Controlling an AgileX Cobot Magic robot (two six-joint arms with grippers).
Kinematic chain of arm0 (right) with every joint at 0, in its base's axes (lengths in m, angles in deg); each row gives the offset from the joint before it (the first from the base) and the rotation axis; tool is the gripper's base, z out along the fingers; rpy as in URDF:
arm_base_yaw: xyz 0 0 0.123 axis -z
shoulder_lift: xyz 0 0 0 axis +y
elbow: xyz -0.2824 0 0.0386 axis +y
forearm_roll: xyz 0.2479 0 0.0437 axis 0.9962 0 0.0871
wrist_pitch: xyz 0 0 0 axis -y
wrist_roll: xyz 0.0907 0 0.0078 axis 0.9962 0 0.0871
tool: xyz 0 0 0 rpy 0 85 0
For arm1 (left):
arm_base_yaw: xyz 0 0 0.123 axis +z
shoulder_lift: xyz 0 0 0 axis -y
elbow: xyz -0.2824 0 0.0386 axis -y
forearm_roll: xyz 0.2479 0 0.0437 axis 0.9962 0 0.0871
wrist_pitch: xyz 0 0 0 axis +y
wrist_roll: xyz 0.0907 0 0.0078 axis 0.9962 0 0.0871
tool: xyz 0 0 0 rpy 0 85 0
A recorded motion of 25 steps. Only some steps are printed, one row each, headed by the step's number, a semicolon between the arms.
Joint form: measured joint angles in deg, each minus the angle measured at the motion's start. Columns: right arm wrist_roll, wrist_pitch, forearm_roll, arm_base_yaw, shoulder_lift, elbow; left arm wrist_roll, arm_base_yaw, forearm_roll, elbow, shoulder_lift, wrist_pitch.
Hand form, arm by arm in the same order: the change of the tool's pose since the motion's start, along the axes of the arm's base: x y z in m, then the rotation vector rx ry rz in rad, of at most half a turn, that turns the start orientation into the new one. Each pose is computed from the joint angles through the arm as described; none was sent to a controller.
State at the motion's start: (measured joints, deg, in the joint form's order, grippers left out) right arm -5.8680 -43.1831 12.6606 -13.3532 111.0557 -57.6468; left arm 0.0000 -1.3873 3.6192 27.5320 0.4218 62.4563
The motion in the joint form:
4: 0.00 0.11 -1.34 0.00 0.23 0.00; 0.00 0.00 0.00 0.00 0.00 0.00
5: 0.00 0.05 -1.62 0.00 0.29 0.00; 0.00 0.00 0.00 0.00 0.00 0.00
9: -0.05 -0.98 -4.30 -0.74 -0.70 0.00; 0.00 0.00 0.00 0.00 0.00 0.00
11: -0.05 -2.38 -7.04 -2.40 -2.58 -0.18; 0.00 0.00 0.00 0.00 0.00 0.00
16: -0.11 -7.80 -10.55 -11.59 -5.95 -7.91; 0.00 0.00 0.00 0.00 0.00 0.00
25: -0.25 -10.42 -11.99 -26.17 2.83 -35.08; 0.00 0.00 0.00 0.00 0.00 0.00
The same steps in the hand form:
4: 0.0002 -0.0014 -0.0015 -0.0159 -0.0016 0.0173; 0.0000 0.0000 0.0000 0.0000 0.0000 0.0000
5: 0.0001 -0.0018 -0.0019 -0.0193 -0.0003 0.0211; 0.0000 0.0000 0.0000 0.0000 0.0000 0.0000
9: -0.0020 -0.0008 0.0034 -0.0475 -0.0070 0.0717; 0.0000 0.0000 0.0000 0.0000 0.0000 0.0000
11: -0.0054 0.0048 0.0141 -0.0746 -0.0268 0.1371; 0.0000 0.0000 0.0000 0.0000 0.0000 0.0000
16: -0.0027 0.0575 0.0610 -0.0847 -0.1423 0.3386; 0.0000 0.0000 0.0000 0.0000 0.0000 0.0000
25: 0.0225 0.1861 0.1217 0.0203 -0.4203 0.5844; 0.0000 0.0000 0.0000 0.0000 0.0000 0.0000

